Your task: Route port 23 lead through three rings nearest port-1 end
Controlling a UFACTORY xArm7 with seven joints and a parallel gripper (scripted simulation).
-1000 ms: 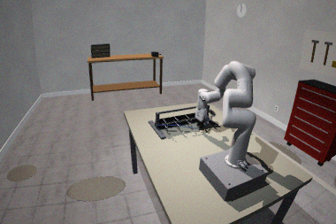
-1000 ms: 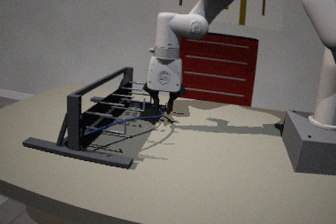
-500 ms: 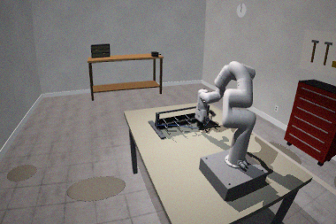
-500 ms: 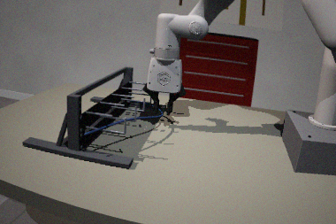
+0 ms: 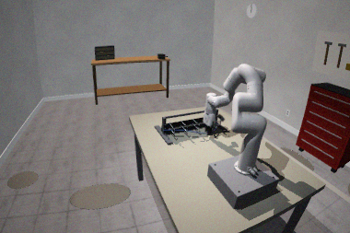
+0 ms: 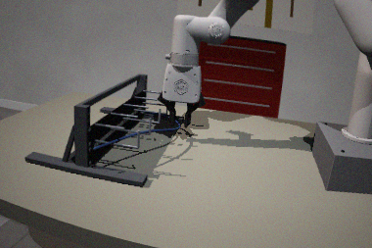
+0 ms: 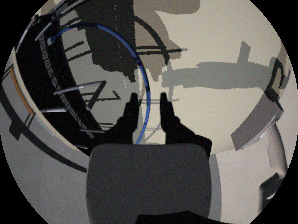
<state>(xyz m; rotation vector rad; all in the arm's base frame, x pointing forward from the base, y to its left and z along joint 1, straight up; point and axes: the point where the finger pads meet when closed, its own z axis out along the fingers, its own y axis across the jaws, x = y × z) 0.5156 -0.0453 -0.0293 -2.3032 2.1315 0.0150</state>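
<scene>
The rack is 160 mm ahead of my hand, 70 mm to the left of it and 10 mm above it.
</scene>
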